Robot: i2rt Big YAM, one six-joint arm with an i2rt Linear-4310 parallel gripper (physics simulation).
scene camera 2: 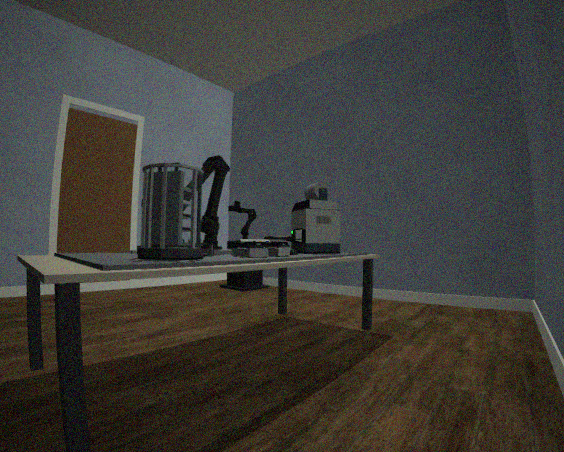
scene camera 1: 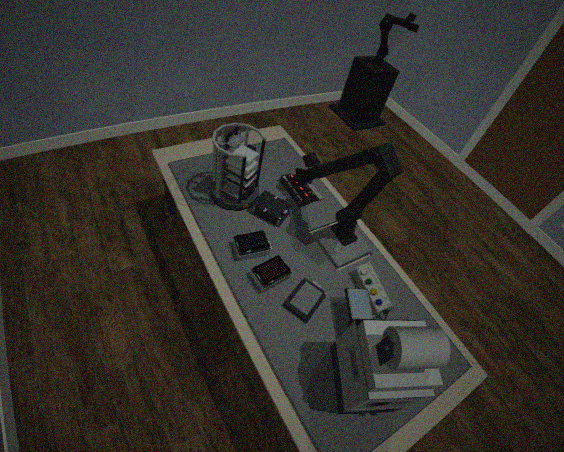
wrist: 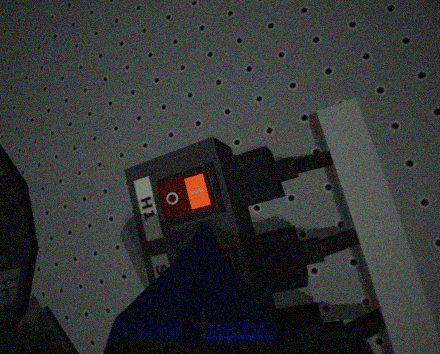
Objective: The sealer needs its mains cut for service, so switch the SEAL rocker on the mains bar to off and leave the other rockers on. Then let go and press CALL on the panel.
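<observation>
The mains bar point(scene camera 1: 311, 199) point(wrist: 175, 162) is a dark block near the table's back edge, with several lit orange-red rockers. In the wrist view, the H1 rocker point(wrist: 185, 196) is lit, its "I" half bright. The label below it point(wrist: 161, 265) shows part of an "S"; the SEAL rocker is hidden behind the fingers, so its position cannot be told. My gripper point(scene camera 1: 299, 176) point(wrist: 205, 234) is shut and empty, its blue tips over the bar just below H1. Contact cannot be told. The button panel point(scene camera 1: 370, 286) has white, green, yellow and blue buttons; CALL is not readable.
A caged round tower point(scene camera 1: 243, 170) point(scene camera 2: 170, 210) stands left of the bar, with a dark box point(scene camera 1: 270, 209) between them. Two dark-topped trays point(scene camera 1: 251, 242) point(scene camera 1: 271, 271) and a frame point(scene camera 1: 288, 303) lie mid-table. A large machine point(scene camera 1: 352, 370) point(scene camera 2: 316, 235) stands beyond the panel. Black plugs point(wrist: 255, 172) leave the bar.
</observation>
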